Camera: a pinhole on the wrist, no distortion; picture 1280 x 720 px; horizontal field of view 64.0 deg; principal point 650.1 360.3 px. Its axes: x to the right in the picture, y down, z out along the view. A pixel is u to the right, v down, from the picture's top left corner.
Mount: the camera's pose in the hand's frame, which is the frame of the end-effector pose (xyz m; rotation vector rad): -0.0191 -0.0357 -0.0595 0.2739 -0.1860 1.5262
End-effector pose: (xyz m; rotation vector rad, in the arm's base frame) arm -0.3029 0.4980 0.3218 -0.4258 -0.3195 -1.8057
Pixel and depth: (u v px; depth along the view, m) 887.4 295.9 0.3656
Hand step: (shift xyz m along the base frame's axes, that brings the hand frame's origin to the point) -0.0272 0.1283 0.2918
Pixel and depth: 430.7 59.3 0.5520
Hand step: -0.2896 0.1224 0.4544
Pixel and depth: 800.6 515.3 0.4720
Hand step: -0.0351 0.2611 0.3443
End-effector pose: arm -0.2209 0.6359 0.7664 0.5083 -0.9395 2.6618
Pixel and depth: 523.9 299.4 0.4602
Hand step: 0.1403 -0.0607 0.3988
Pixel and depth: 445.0 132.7 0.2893
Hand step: 0.0587 0.0142 0.2635
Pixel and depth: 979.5 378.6 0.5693
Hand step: 0.1293 -0.3264 0.4085
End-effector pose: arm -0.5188 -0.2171 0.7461 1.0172 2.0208 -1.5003
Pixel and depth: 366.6 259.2 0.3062
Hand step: -0.1903 -0.2181 0.0463
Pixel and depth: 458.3 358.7 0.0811
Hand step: -0.0475 -0.0284 0.0530
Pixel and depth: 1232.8 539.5 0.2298
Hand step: 0.0276 -0.1979 -0.0504
